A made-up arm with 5 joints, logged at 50 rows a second.
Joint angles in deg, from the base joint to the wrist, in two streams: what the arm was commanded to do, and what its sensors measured. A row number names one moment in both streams.
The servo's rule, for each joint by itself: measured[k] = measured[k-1] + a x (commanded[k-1-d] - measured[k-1]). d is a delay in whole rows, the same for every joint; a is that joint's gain. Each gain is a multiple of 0.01, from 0.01 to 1. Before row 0 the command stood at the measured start. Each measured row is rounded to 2 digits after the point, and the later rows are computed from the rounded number. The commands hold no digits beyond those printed.
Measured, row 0:
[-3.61 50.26 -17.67 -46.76 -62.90]
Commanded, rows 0 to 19:
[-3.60 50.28 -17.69 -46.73 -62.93]
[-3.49 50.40 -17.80 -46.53 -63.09]
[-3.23 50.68 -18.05 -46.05 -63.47]
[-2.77 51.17 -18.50 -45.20 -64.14]
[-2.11 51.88 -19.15 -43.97 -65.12]
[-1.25 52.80 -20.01 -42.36 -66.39]
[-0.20 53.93 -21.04 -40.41 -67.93]
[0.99 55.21 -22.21 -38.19 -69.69]
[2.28 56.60 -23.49 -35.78 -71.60]
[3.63 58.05 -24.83 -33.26 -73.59]
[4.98 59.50 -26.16 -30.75 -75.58]
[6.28 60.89 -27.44 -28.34 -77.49]
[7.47 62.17 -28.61 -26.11 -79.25]
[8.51 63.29 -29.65 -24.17 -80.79]
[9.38 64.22 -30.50 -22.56 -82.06]
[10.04 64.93 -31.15 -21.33 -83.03]
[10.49 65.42 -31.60 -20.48 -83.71]
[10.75 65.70 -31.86 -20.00 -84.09]
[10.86 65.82 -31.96 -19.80 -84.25]
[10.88 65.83 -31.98 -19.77 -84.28]
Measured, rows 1 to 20:
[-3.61 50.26 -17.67 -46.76 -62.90]
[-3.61 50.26 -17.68 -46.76 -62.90]
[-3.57 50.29 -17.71 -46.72 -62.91]
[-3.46 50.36 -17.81 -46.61 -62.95]
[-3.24 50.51 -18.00 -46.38 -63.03]
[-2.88 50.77 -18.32 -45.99 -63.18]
[-2.36 51.16 -18.79 -45.41 -63.40]
[-1.67 51.69 -19.42 -44.61 -63.72]
[-0.82 52.36 -20.20 -43.58 -64.14]
[0.17 53.17 -21.12 -42.33 -64.66]
[1.28 54.10 -22.16 -40.88 -65.29]
[2.46 55.13 -23.28 -39.26 -66.01]
[3.68 56.22 -24.44 -37.51 -66.81]
[4.89 57.35 -25.61 -35.69 -67.68]
[6.05 58.48 -26.74 -33.85 -68.60]
[7.12 59.57 -27.79 -32.04 -69.54]
[8.05 60.59 -28.73 -30.33 -70.48]
[8.83 61.51 -29.53 -28.75 -71.41]
[9.44 62.31 -30.18 -27.35 -72.30]
[9.89 62.98 -30.68 -26.14 -73.14]
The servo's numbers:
d 1
a 0.32 0.19 0.28 0.16 0.07

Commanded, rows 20 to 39:
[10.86 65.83 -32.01 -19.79 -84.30]
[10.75 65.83 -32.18 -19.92 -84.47]
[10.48 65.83 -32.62 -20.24 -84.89]
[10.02 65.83 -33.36 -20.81 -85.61]
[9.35 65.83 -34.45 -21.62 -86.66]
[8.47 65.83 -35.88 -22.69 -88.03]
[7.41 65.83 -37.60 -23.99 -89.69]
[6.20 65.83 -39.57 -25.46 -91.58]
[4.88 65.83 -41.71 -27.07 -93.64]
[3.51 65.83 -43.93 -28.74 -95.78]
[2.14 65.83 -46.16 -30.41 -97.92]
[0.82 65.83 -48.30 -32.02 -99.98]
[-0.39 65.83 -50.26 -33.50 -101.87]
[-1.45 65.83 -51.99 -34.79 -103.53]
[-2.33 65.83 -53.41 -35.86 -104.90]
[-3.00 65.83 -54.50 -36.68 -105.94]
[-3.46 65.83 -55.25 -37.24 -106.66]
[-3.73 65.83 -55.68 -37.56 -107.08]
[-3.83 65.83 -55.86 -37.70 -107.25]
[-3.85 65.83 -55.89 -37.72 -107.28]
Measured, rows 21 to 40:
[10.21 63.52 -31.04 -25.12 -73.92]
[10.42 63.96 -31.31 -24.27 -74.65]
[10.53 64.32 -31.55 -23.57 -75.34]
[10.51 64.61 -31.85 -23.04 -76.01]
[10.35 64.84 -32.27 -22.68 -76.68]
[10.03 65.03 -32.88 -22.51 -77.38]
[9.53 65.18 -33.72 -22.54 -78.13]
[8.85 65.30 -34.81 -22.77 -78.94]
[8.00 65.40 -36.14 -23.20 -79.82]
[7.00 65.48 -37.70 -23.82 -80.79]
[5.88 65.55 -39.44 -24.61 -81.84]
[4.68 65.60 -41.32 -25.54 -82.97]
[3.44 65.64 -43.27 -26.58 -84.16]
[2.21 65.68 -45.23 -27.69 -85.40]
[1.04 65.71 -47.12 -28.83 -86.67]
[-0.04 65.73 -48.88 -29.95 -87.95]
[-0.99 65.75 -50.45 -31.03 -89.21]
[-1.78 65.77 -51.79 -32.02 -90.43]
[-2.40 65.78 -52.88 -32.91 -91.60]
[-2.86 65.79 -53.71 -33.68 -92.70]

